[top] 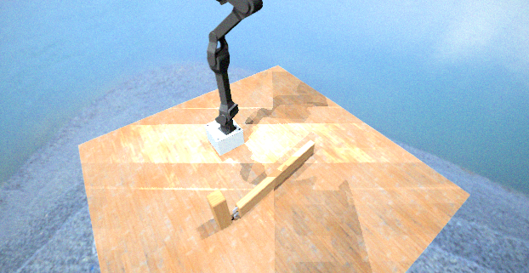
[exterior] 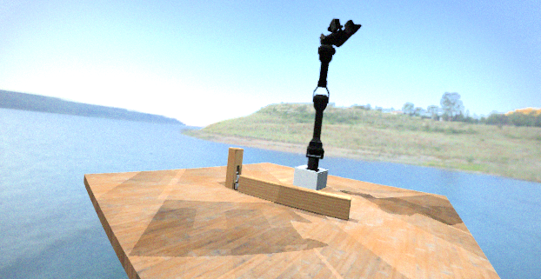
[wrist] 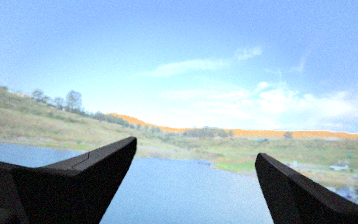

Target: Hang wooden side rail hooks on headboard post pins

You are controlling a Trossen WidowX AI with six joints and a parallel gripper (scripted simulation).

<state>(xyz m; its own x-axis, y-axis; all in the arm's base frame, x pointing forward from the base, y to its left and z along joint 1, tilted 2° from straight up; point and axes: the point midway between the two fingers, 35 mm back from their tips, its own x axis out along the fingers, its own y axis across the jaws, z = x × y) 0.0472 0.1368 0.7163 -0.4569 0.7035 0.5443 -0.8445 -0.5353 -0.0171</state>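
Now: gripper tip 260 mm short of the headboard post, 460 mm to the left of it and 740 mm above it.
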